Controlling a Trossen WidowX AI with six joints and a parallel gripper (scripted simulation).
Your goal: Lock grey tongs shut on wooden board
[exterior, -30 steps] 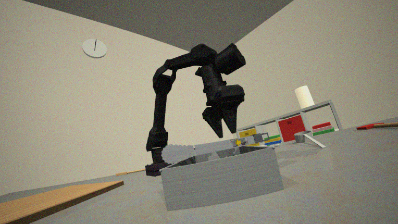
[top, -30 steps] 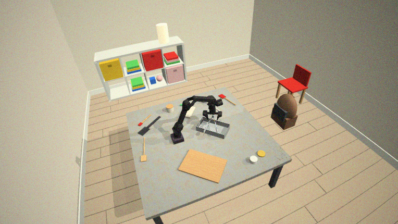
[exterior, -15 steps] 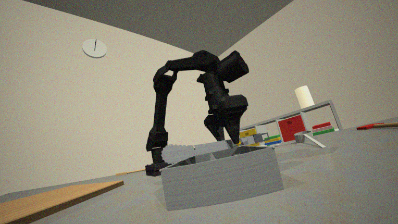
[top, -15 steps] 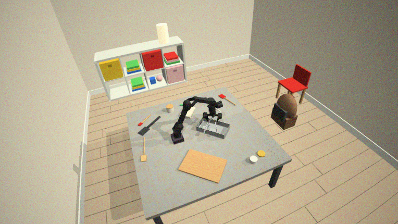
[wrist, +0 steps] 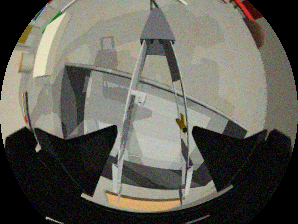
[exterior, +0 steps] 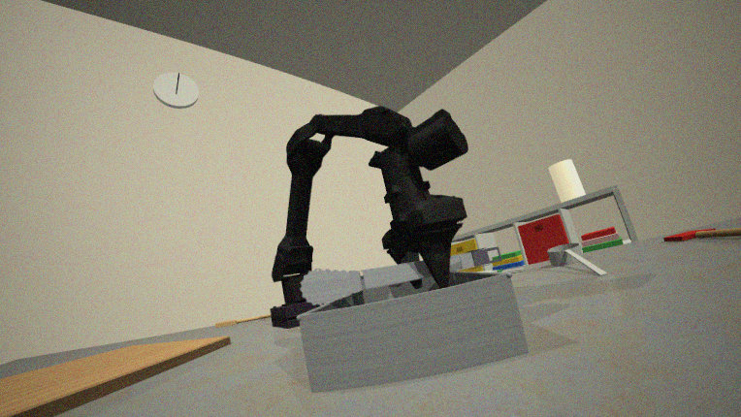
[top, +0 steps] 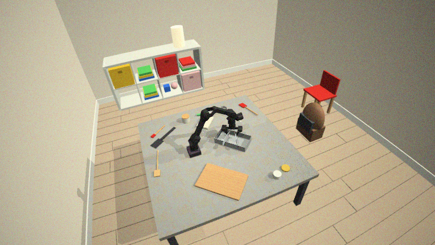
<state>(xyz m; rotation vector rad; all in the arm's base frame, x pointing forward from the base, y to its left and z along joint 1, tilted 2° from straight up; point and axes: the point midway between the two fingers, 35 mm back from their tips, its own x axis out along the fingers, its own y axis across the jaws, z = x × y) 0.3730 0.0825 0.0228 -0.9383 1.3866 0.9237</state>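
My gripper tip is 4 cm to the left of the grey roasting tin, 2 cm above it and 1 cm past it. From my gripper tip the other things lie so: notepad 29 cm to the left, 21 cm behind, 3 cm below; red-headed tool 42 cm to the left, 29 cm ahead, 4 cm below; wooden board 44 cm to the right, 21 cm behind, 4 cm below.
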